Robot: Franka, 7 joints.
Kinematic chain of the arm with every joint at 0, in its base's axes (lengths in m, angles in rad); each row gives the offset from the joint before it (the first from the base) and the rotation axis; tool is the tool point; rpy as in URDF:
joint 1: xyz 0 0 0.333 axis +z
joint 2: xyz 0 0 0 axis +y
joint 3: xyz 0 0 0.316 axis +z
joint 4: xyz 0.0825 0 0 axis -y
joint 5: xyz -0.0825 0 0.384 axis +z
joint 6: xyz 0 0 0 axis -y
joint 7: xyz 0.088 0 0 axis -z
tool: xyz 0 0 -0.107 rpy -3.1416 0 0
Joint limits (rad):
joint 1: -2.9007..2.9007
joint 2: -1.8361..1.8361
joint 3: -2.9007..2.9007
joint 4: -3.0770..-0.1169
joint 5: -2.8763..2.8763
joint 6: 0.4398..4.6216
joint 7: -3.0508..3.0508
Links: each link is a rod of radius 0.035 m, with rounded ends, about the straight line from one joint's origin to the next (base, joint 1, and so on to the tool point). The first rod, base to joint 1, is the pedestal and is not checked.
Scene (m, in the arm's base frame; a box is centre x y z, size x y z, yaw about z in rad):
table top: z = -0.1
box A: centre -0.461 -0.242 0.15 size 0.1 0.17 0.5 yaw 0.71
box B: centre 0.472 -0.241 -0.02 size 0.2 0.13 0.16 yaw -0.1
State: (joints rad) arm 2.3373 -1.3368 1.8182 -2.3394 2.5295 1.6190 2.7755
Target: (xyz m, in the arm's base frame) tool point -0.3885 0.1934 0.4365
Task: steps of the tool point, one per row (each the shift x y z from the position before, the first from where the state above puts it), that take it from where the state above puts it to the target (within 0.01 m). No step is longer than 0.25 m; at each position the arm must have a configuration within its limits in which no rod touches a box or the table.
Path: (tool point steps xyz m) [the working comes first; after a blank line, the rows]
Joints at the target: 1.3679 -1.1783 1.1661 -2.6758 2.6213 1.8655 2.7755
Straight joint move there: touches box A.

1: -0.0828 0.0076 0.1326
2: -0.0424 0.0370 0.1479
3: 0.0071 0.0575 0.1465
4: -0.0870 0.1972 -0.0463
5: 0.0043 0.1958 -0.0563
6: 0.0791 0.1568 -0.0605

